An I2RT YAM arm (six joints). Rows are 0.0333 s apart.
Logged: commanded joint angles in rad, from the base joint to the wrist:
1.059, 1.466, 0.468, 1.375, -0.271, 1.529
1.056, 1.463, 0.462, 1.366, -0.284, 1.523
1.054, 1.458, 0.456, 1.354, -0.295, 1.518
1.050, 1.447, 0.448, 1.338, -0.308, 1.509
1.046, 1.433, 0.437, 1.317, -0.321, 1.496
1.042, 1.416, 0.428, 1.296, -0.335, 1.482
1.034, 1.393, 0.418, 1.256, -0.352, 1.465
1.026, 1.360, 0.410, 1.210, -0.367, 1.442
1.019, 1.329, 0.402, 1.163, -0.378, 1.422
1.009, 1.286, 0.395, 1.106, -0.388, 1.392
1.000, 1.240, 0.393, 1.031, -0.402, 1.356
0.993, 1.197, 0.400, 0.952, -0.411, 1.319
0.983, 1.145, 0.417, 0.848, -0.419, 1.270
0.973, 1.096, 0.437, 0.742, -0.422, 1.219
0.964, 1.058, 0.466, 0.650, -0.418, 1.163
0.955, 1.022, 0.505, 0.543, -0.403, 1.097
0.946, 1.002, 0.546, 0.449, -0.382, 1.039
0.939, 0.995, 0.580, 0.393, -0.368, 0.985
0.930, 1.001, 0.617, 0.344, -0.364, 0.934
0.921, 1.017, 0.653, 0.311, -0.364, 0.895
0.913, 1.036, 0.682, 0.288, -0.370, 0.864
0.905, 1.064, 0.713, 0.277, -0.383, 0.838
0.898, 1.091, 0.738, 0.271, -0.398, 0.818
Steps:
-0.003, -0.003, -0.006, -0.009, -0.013, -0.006
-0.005, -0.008, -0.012, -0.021, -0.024, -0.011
-0.009, -0.019, -0.020, -0.037, -0.037, -0.020
-0.013, -0.033, -0.031, -0.058, -0.050, -0.033
-0.017, -0.050, -0.040, -0.079, -0.064, -0.047
-0.025, -0.073, -0.050, -0.119, -0.081, -0.064
-0.033, -0.106, -0.058, -0.165, -0.096, -0.087
-0.040, -0.137, -0.066, -0.212, -0.107, -0.107
-0.050, -0.180, -0.073, -0.269, -0.117, -0.137
-0.059, -0.226, -0.075, -0.344, -0.131, -0.173
-0.066, -0.269, -0.068, -0.423, -0.140, -0.210
-0.076, -0.321, -0.051, -0.527, -0.148, -0.259
-0.086, -0.370, -0.031, -0.633, -0.151, -0.310
-0.095, -0.408, -0.002, -0.725, -0.147, -0.366
-0.104, -0.444, 0.037, -0.832, -0.132, -0.432
-0.113, -0.464, 0.078, -0.926, -0.111, -0.490
-0.120, -0.471, 0.112, -0.982, -0.097, -0.544
-0.129, -0.465, 0.149, -1.031, -0.093, -0.595
-0.138, -0.449, 0.185, -1.064, -0.093, -0.634
-0.146, -0.430, 0.214, -1.087, -0.099, -0.665
-0.154, -0.402, 0.245, -1.098, -0.112, -0.691
-0.161, -0.375, 0.270, -1.104, -0.127, -0.711

